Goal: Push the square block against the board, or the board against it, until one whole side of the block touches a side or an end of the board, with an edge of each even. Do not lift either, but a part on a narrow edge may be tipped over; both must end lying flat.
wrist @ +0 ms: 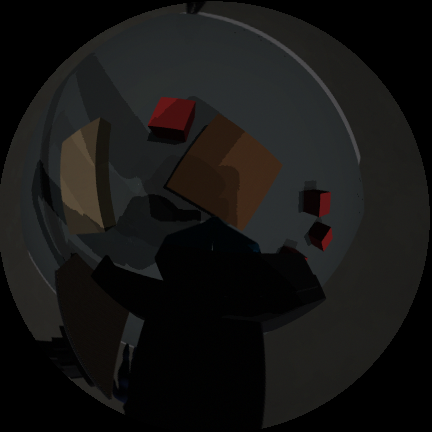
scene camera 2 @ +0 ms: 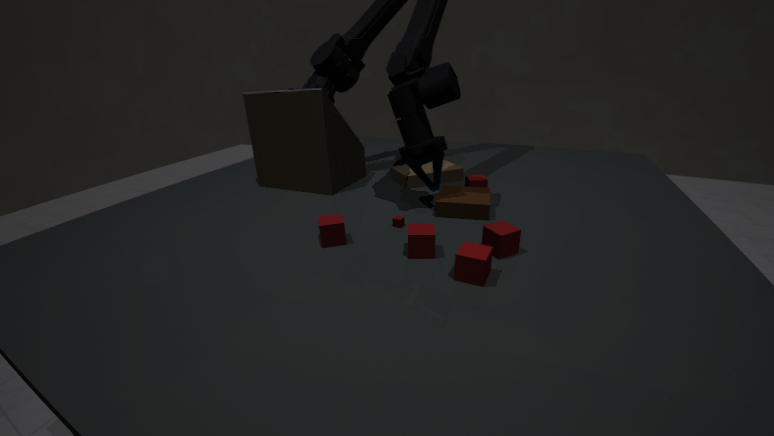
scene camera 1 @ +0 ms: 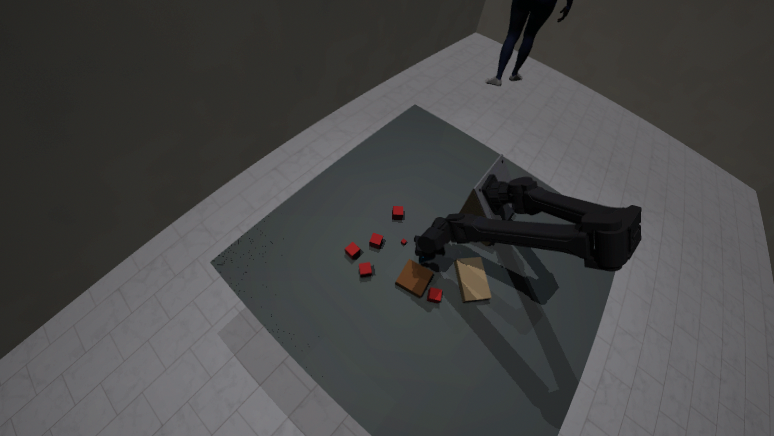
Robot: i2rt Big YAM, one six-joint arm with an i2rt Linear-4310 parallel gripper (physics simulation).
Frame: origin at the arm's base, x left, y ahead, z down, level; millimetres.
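Seen in the pictures: gripper, between the fingertips: [wrist: 214, 221] [scene camera 2: 435, 190] [scene camera 1: 419, 261]; arm's base, origin of its link: [scene camera 2: 311, 110] [scene camera 1: 491, 193].
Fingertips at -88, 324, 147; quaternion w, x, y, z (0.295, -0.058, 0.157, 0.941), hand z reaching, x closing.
Offsets run from my fingertips to a thing's top centre, as dx, dy, dz. Level surfaces: height alone.
The square brown block @[+16, +54, +9] [scene camera 1: 414, 277] [scene camera 2: 462, 201] [wrist: 229, 171] lies flat on the dark mat @[dz +40] [scene camera 1: 335, 178]. The tan board @[+197, -69, +9] [scene camera 1: 473, 278] [scene camera 2: 427, 173] [wrist: 82, 177] lies flat to its right in scene camera 1, with a gap between them and no side touching. My gripper [scene camera 1: 430, 264] [scene camera 2: 433, 188] [wrist: 214, 221] is shut on nothing. Its tip is low at the block's edge nearest the arm, at the mouth of the gap between block and board.
A red cube @[+108, +67, +0] [scene camera 1: 435, 294] [scene camera 2: 476, 180] [wrist: 171, 116] sits at the block's corner, in the gap towards the board. Several more red cubes @[-142, +135, +0] [scene camera 1: 365, 268] @[-179, +19, +0] [scene camera 2: 421, 240] lie left of the block. A brown wedge panel [scene camera 1: 476, 203] [scene camera 2: 292, 140] stands at the arm's base. A person [scene camera 1: 522, 37] stands on the far tiles.
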